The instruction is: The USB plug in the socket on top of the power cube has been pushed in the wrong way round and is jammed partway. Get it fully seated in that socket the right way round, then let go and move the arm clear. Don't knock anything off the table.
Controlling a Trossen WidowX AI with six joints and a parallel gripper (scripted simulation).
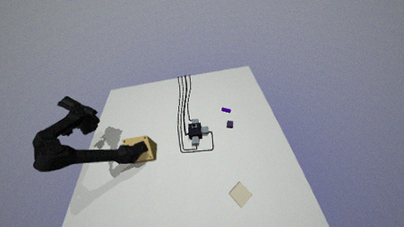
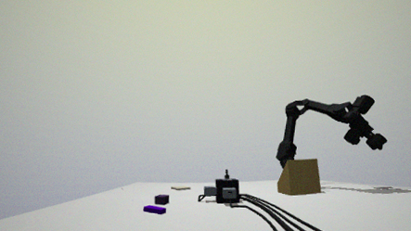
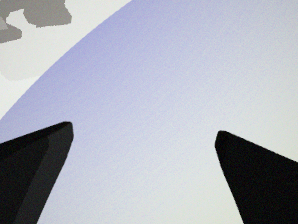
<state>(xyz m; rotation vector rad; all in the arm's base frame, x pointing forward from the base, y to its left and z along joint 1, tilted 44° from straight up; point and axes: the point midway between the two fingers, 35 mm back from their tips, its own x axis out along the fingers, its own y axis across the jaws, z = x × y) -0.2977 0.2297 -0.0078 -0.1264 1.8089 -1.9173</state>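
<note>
The usb plug lies 670 mm ahead of my gripper tip, 130 mm to the right of it and 100 mm below it. The rest, counted from my gripper tip: metal-framed socket: 670 mm ahead, 120 mm to the right, 120 mm below; violet bar: 910 mm ahead, 180 mm below, 40 mm to the right; dark purple block: 890 mm ahead, 180 mm below, 160 mm to the right.
</note>
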